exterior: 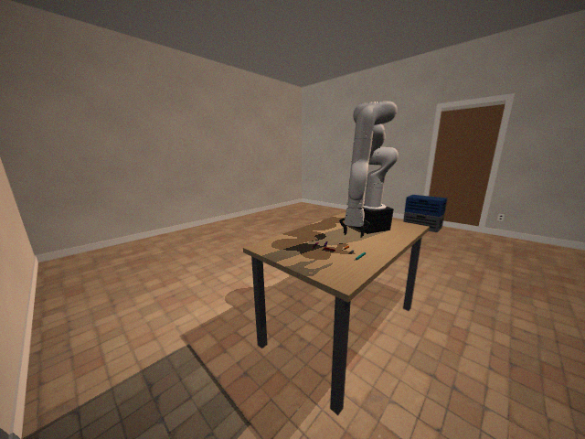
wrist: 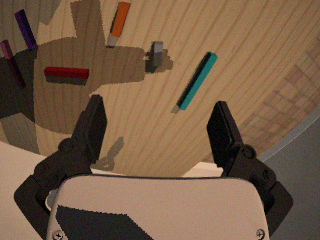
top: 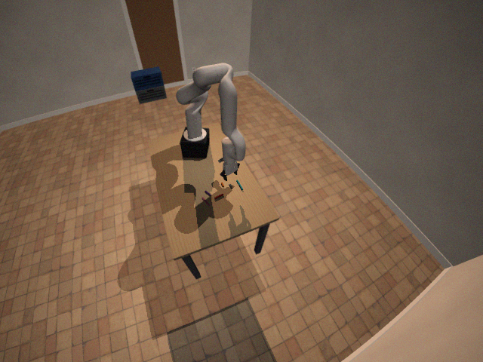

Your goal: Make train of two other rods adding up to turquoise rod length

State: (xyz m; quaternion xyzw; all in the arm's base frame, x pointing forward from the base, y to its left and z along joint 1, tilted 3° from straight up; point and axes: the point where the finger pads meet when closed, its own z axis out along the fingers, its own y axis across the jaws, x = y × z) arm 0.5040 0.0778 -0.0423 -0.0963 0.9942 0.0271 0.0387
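Now: the red rod 120 mm to the right of my hand, 110 mm below it and 50 mm ahead of it. From my hand the other things lie so: grey rod 110 mm below; turquoise rod 110 mm below, 60 mm to the left, 30 mm ahead; orange rod 110 mm below, 50 mm to the right, 30 mm behind.
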